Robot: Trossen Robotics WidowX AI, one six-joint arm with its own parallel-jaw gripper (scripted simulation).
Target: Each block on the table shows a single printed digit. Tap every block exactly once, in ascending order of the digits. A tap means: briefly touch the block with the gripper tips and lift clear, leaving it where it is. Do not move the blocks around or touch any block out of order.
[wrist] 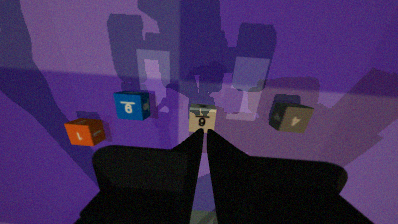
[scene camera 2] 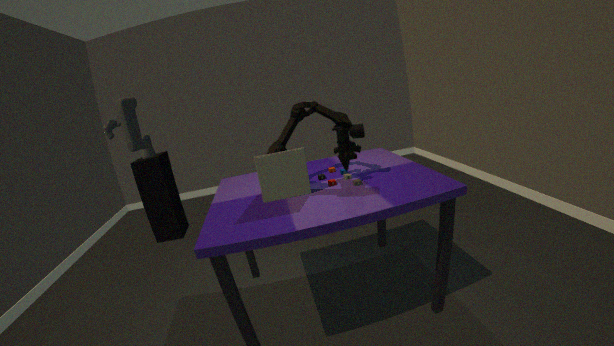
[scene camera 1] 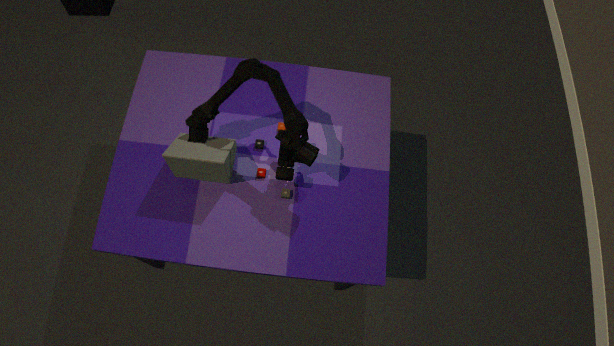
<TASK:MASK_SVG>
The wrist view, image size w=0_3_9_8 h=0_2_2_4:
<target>my gripper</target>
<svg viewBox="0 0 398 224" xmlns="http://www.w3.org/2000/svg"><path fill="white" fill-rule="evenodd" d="M207 130L207 155L218 224L373 224L370 219L339 195L347 182L348 174L338 164L249 156L214 130ZM204 129L199 128L172 149L109 145L98 149L93 155L92 164L100 191L79 213L80 218L74 224L189 224L202 155Z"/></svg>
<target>orange block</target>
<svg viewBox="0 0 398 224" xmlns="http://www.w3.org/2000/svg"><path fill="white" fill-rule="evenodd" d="M64 124L71 145L96 146L106 139L101 120L79 118Z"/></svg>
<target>grey block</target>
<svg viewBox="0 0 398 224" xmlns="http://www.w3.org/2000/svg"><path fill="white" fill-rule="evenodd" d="M277 102L269 125L278 131L304 133L314 108L301 104Z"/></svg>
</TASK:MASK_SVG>
